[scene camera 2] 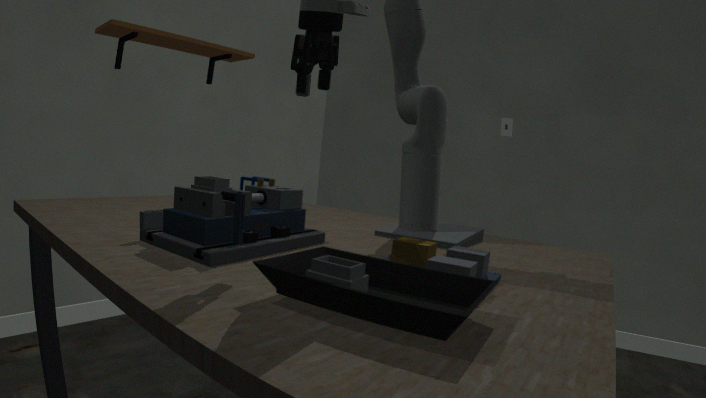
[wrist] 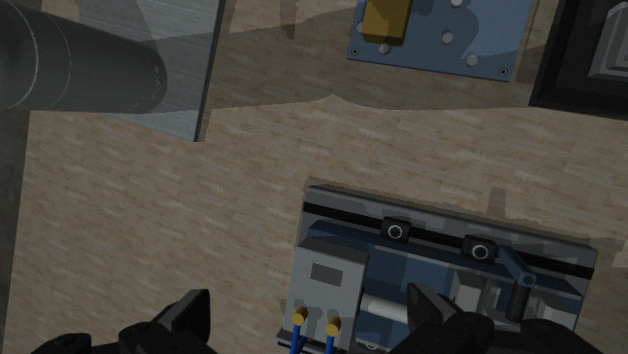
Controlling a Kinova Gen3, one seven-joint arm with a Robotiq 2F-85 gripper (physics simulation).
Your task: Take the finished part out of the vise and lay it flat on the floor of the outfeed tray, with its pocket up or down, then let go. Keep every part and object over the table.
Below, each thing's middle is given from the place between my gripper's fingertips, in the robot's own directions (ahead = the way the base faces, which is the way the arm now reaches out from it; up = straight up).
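Labels:
Blue post (wrist: 504, 252): 140 mm ahead of my hand, 10 mm to the right of it, 210 mm below it.

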